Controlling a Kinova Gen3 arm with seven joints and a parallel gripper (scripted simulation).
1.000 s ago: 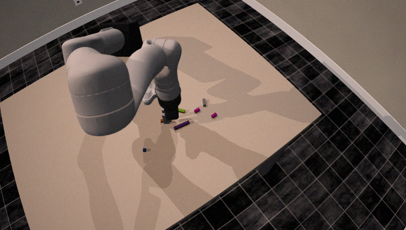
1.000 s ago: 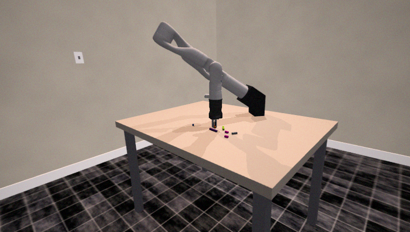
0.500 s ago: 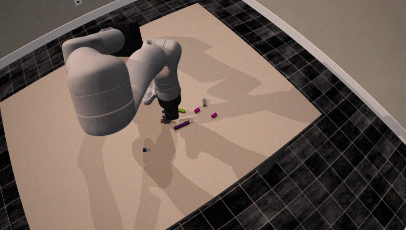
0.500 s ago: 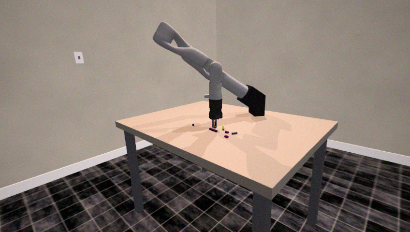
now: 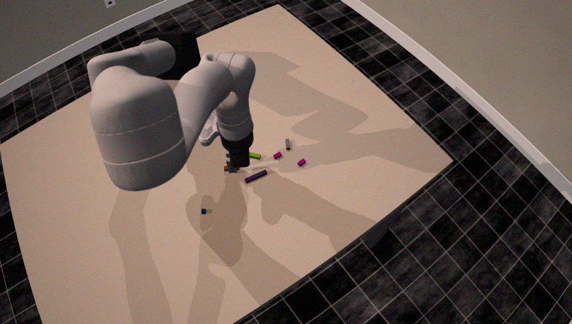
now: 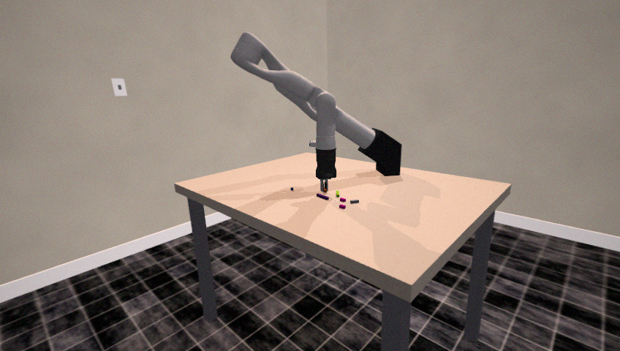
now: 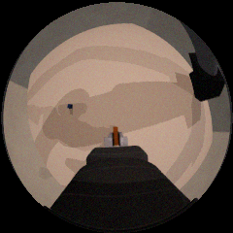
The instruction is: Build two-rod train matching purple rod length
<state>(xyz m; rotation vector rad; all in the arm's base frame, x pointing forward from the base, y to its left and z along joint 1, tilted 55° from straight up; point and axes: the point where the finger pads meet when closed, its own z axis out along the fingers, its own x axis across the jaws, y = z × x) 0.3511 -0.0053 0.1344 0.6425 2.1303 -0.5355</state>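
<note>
Now: the lime rod 10 mm ahead of my hand, 60 mm to the left of it and 20 mm below it. Round my hand: purple rod 60 mm ahead, 20 mm to the left, 20 mm below; orange rod 10 mm below; small blue rod 20 mm ahead, 140 mm to the right, 20 mm below.
</note>
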